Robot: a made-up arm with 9 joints. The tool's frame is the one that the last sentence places. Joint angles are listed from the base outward.
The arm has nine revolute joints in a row. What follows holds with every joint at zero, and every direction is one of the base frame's.
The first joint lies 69 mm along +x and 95 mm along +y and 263 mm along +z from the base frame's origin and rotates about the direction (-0.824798, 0.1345, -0.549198).
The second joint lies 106 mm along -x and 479 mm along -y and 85 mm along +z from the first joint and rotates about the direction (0.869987, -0.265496, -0.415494).
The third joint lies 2 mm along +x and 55 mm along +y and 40 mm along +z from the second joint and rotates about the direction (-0.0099, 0.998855, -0.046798).
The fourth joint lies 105 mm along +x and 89 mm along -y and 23 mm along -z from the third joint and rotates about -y.
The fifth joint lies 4 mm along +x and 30 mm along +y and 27 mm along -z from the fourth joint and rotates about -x.
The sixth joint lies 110 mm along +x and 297 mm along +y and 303 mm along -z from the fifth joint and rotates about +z.
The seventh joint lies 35 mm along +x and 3 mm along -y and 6 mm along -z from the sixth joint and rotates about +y.
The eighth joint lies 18 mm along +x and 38 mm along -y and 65 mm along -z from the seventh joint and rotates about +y.
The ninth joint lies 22 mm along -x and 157 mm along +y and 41 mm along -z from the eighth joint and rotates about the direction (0.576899, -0.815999, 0.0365).
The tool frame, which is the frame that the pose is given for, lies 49 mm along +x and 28 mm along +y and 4 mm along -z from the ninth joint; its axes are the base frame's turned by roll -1.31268, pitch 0.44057 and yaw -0.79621 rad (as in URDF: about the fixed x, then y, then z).
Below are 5 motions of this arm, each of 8 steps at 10 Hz.
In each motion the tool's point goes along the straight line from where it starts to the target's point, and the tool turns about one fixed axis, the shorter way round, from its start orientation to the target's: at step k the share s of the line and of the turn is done. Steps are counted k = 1, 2, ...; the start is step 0. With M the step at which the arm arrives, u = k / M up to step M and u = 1 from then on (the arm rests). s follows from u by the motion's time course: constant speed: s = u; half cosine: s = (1 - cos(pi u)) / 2; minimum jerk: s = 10 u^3 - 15 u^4 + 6 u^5.
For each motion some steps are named. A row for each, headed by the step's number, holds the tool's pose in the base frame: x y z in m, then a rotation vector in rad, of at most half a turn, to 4 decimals.
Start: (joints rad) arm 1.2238 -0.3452 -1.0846 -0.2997 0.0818 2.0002 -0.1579 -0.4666 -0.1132
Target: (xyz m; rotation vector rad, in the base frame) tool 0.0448 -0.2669 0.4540 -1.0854 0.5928 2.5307
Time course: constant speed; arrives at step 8
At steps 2, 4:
2: -0.0039 -0.2715 0.3509 -1.9641 0.2984 1.7416
4: 0.0123 -0.2700 0.3853 -1.7109 0.4020 2.0378

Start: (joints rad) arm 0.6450 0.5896 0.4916 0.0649 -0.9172 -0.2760 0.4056 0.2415 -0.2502
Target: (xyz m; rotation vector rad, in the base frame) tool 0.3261 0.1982 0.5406 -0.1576 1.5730 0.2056
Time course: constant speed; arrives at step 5
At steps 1, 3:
1: 0.3704 0.1649 0.5748 0.0369 1.6780 0.2551
3: 0.3482 0.1816 0.5577 -0.0611 1.6267 0.2304

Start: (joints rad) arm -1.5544 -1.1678 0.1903 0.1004 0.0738 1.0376 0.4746 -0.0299 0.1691
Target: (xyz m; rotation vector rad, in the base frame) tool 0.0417 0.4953 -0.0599 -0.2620 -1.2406 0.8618
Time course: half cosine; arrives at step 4
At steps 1, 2, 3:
1: 0.2057 0.3799 -0.4881 -1.5435 -0.9378 0.9644
2: 0.1377 0.4277 -0.3107 -1.0165 -1.1053 0.9500
3: 0.0698 0.4755 -0.1334 -0.4833 -1.2128 0.8954

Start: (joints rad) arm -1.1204 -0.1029 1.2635 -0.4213 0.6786 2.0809 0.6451 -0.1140 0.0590
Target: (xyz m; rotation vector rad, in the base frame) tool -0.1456 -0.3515 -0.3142 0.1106 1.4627 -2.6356
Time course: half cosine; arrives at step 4
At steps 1, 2, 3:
1: -0.0960 -0.4830 -0.2890 0.5375 0.9680 -2.5553
2: -0.1166 -0.4285 -0.2994 0.3696 1.1726 -2.6037
3: -0.1371 -0.3741 -0.3099 0.1890 1.3778 -2.6309

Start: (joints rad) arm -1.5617 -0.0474 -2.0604 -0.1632 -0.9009 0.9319 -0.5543 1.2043 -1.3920
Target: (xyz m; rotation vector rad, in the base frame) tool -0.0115 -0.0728 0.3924 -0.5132 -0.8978 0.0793
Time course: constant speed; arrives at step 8
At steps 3, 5, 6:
3: -0.0382 -0.1322 0.3257 -0.4929 -0.5566 -0.5715
5: -0.0275 -0.1084 0.3524 -0.5062 -0.7000 -0.3151
6: -0.0222 -0.0966 0.3657 -0.5103 -0.7683 -0.1849

